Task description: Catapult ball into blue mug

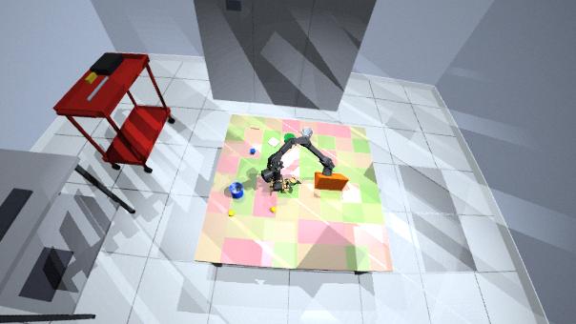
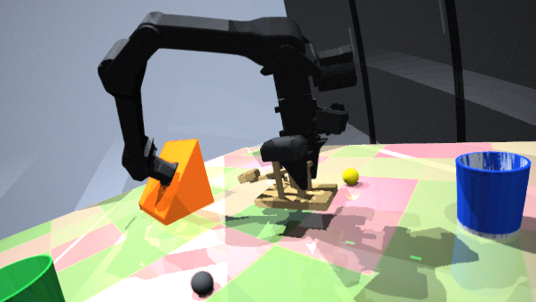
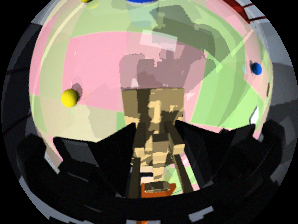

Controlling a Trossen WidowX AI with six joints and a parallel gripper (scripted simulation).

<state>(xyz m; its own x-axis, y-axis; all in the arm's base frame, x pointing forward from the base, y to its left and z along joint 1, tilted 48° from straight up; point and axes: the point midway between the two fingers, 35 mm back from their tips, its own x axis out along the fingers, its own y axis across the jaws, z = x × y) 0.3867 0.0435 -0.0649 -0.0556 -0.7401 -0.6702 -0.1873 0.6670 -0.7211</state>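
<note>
My gripper tip is now 40 mm past the black ball, 220 mm to the left of it and 60 mm above it. The rest, counted from my gripper tip: wooden catapult: 70 mm behind, 20 mm above; then blue mug: 270 mm ahead, 60 mm to the left, 50 mm below; then blue ball: 190 mm ahead, 320 mm to the right, 50 mm below.
</note>
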